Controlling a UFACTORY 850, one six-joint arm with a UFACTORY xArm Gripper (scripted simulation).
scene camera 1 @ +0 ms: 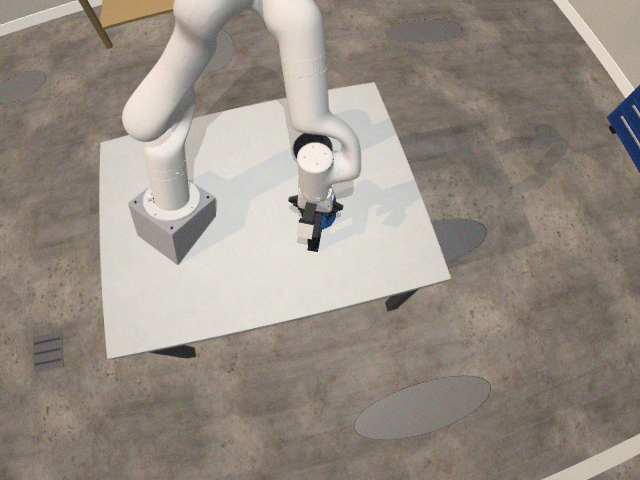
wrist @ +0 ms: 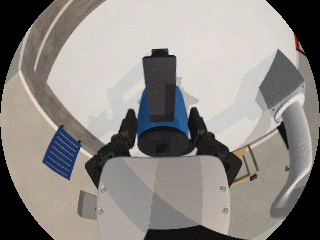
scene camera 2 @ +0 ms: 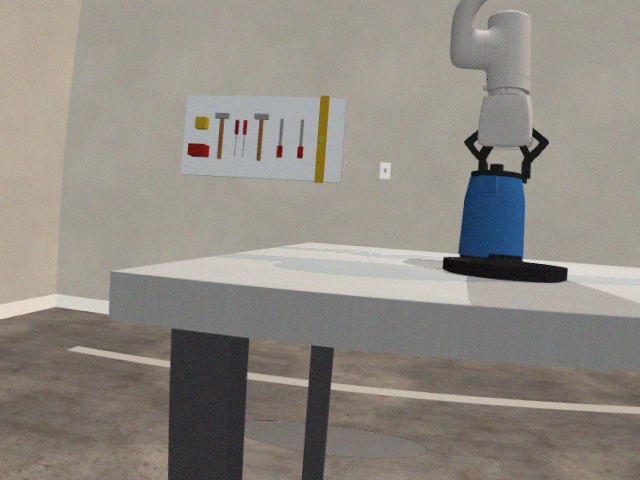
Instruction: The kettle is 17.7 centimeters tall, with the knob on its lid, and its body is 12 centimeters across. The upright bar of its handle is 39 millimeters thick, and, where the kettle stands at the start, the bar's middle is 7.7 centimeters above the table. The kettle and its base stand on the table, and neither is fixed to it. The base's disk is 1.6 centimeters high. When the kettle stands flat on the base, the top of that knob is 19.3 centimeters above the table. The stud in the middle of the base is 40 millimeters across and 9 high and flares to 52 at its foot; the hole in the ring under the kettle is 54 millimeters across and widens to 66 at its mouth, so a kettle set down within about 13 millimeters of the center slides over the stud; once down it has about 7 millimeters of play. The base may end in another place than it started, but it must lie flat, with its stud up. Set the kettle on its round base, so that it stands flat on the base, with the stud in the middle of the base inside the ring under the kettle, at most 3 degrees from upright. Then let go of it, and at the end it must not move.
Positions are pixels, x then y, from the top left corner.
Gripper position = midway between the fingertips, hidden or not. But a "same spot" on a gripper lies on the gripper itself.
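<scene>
My gripper is visible to me in scene camera 2 [503, 182], and it is in view in scene camera 1 and in the wrist view too. On my gripper there is a spot that I can match: [wrist: 200, 137] and [scene camera 1: 303, 209] are the same spot.
</scene>
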